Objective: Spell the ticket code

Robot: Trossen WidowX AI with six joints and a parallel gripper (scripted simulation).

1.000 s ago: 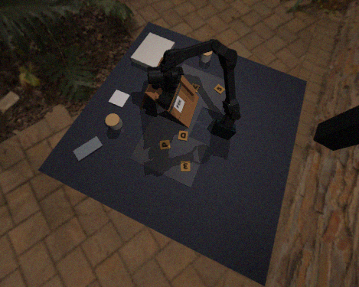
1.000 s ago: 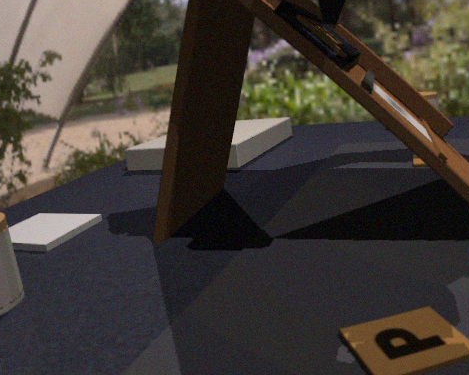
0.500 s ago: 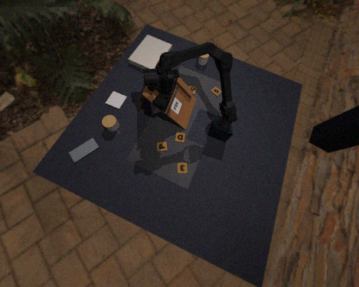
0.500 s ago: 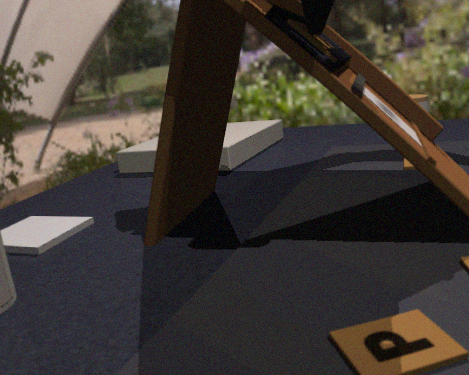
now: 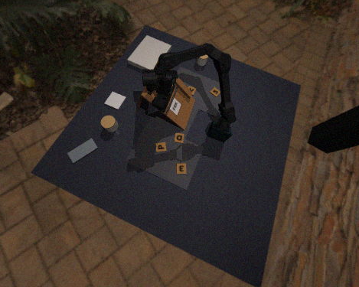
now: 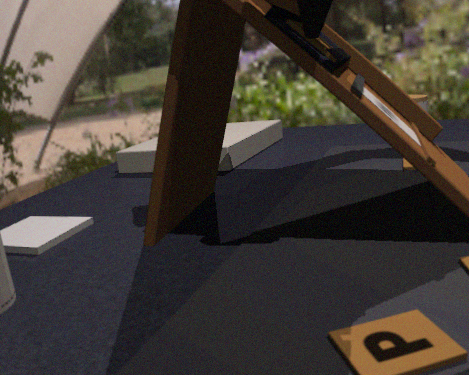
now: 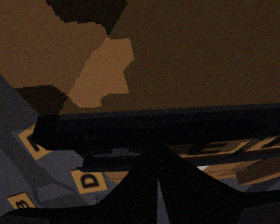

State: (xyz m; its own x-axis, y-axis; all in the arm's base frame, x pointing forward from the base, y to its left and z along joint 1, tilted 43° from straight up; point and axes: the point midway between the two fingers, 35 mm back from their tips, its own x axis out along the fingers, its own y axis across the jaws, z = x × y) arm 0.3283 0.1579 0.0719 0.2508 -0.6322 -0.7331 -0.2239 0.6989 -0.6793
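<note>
The letter tile lies 19 cm to the left of my gripper tip, 17 cm below it and 10 cm behind it. The rest, counted from my gripper tip: white block: 35 cm to the right, 35 cm ahead, 16 cm below; white card: 32 cm ahead, 17 cm below, 9 cm to the left; white ticket: 7 cm below, 5 cm behind, 4 cm to the right.
</note>
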